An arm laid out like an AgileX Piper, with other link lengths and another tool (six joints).
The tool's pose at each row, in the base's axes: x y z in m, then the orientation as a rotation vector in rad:
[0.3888 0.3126 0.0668 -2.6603 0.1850 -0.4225]
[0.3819 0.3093 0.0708 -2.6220 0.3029 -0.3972]
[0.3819 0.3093 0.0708 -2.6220 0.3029 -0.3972]
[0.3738 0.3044 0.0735 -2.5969 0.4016 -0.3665]
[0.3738 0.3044 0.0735 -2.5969 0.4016 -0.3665]
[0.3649 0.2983 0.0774 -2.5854 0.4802 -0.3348]
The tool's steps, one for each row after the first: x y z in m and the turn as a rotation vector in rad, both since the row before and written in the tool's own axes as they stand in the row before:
[-0.0048 0.0016 -0.0070 0.0173 0.0036 0.0926]
[0.0000 0.0000 0.0000 0.0000 0.0000 0.0000]
[-0.0056 0.0041 -0.0070 0.0044 -0.0034 0.0782]
[0.0000 0.0000 0.0000 0.0000 0.0000 0.0000]
[-0.0054 0.0051 -0.0088 -0.0072 -0.0073 0.0618]

